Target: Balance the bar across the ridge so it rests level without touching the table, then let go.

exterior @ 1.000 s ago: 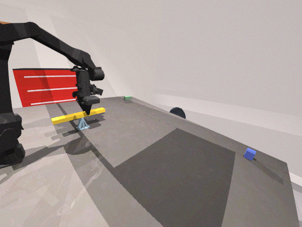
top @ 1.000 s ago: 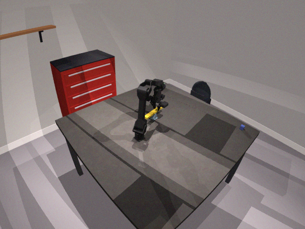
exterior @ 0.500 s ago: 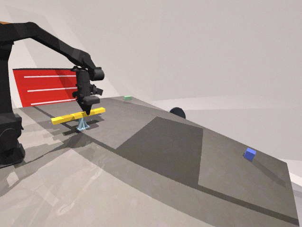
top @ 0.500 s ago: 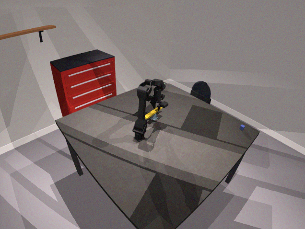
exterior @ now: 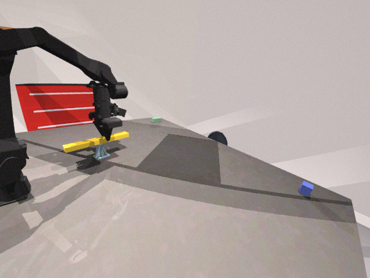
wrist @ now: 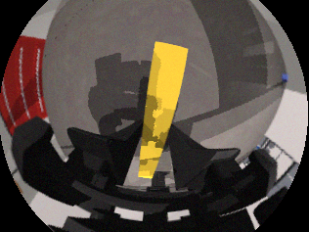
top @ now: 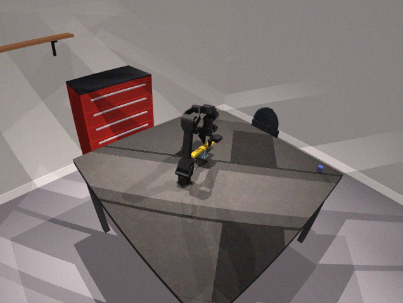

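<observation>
Now: gripper tip 30 mm past the yellow bar and 10 mm to the left of it. From my gripper tip the other things lie so: small green block 460 mm ahead, 380 mm to the left, 50 mm below; small blue cube 620 mm to the right, 460 mm ahead, 50 mm below.
</observation>
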